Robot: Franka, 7 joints.
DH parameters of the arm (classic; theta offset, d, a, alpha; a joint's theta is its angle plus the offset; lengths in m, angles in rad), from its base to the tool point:
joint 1: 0 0.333 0 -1.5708
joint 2: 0 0 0 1.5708
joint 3: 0 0.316 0.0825 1.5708
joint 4: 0 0 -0.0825 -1.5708
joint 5: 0 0.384 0 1.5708
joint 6: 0 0 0.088 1.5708
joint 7: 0 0.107 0 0
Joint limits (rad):
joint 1: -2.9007..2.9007
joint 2: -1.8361..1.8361
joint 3: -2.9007..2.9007
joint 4: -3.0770..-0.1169
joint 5: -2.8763..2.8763
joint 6: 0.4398..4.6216
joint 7: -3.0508..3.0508
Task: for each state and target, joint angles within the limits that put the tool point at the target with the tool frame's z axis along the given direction. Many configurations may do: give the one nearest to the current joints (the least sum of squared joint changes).
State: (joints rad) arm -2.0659 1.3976 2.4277 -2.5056 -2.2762 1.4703 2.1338
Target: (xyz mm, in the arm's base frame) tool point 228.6 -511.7 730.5 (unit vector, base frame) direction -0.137 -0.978 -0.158
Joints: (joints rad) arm -2.1765 1.3419 2.2732 -1.8232 -2.5474 1.4718 2.1338
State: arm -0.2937 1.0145 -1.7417 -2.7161 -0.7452 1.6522 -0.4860
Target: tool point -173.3 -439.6 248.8 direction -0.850 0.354 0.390
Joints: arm -0.4518 1.1691 -1.2706 -2.3185 -0.8482 1.9313 -0.4860
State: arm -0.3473 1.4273 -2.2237 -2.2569 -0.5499 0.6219 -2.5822
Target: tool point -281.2 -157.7 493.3 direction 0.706 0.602 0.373
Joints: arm -0.9754 1.2114 -1.7586 -2.3539 -0.7740 0.9072 -2.5822
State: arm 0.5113 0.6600 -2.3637 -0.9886 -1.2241 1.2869 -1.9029
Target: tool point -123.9 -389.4 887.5 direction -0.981 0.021 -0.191
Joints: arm 0.6320 0.4110 -2.5798 -1.5257 -1.0399 1.7722 -1.9029
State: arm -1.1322 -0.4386 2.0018 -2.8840 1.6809 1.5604 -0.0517
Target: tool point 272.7 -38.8 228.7 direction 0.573 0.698 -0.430
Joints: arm -1.3475 -0.7444 1.1574 -3.0770 1.9560 1.5360 -0.0517
